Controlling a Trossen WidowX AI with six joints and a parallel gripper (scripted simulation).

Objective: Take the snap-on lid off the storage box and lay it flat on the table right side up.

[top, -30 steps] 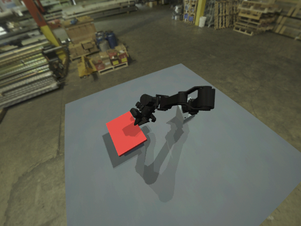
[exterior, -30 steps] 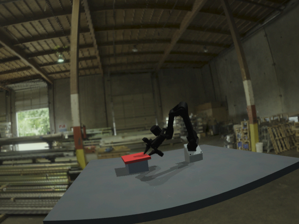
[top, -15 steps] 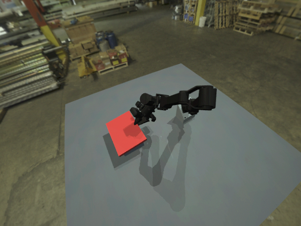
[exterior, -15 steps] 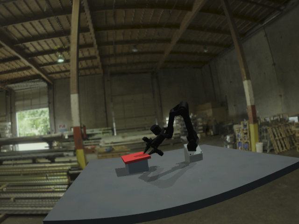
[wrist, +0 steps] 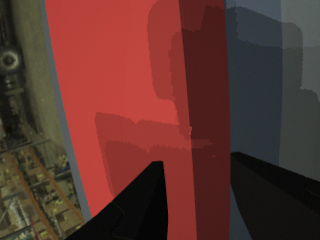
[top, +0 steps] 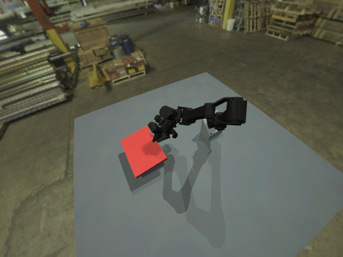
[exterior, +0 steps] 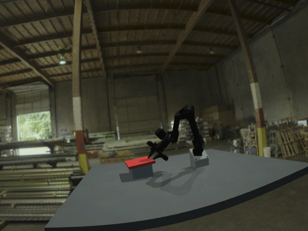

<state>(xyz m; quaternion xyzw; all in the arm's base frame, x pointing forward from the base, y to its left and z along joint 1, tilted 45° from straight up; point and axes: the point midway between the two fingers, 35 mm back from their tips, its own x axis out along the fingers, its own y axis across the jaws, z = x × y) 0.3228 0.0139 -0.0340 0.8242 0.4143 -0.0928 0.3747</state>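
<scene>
The red lid lies 8 cm ahead of my gripper tip and 1 cm to the left of it. Also, from my gripper tip: storage box: 8 cm ahead, 5 cm below, 1 cm to the left.
</scene>
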